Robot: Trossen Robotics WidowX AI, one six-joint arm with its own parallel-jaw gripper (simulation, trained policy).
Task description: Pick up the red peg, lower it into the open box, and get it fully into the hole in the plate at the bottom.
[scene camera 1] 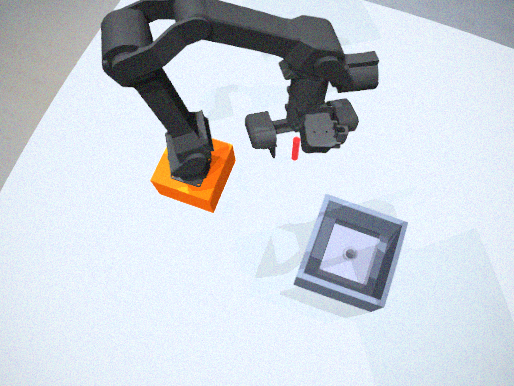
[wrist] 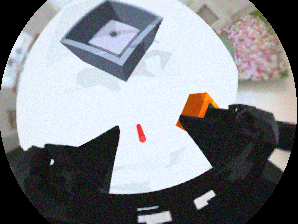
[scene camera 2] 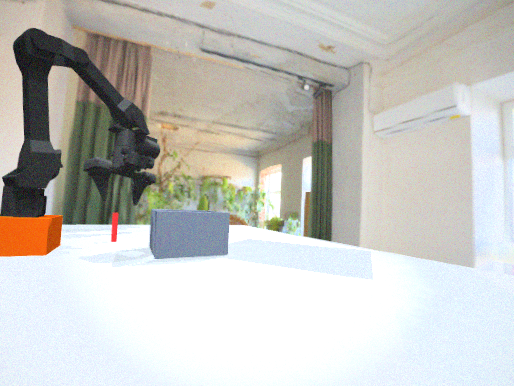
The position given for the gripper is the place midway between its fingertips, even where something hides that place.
Observation:
In view: the gripper (scene camera 1: 296,151) and a pale plate (scene camera 1: 362,248).
The pale plate also shows in the wrist view (wrist: 114,37). The gripper shows as well in the wrist view (wrist: 150,123) and in scene camera 2 (scene camera 2: 120,203). Scene camera 2 misses the pale plate, which is hidden by a grey box.

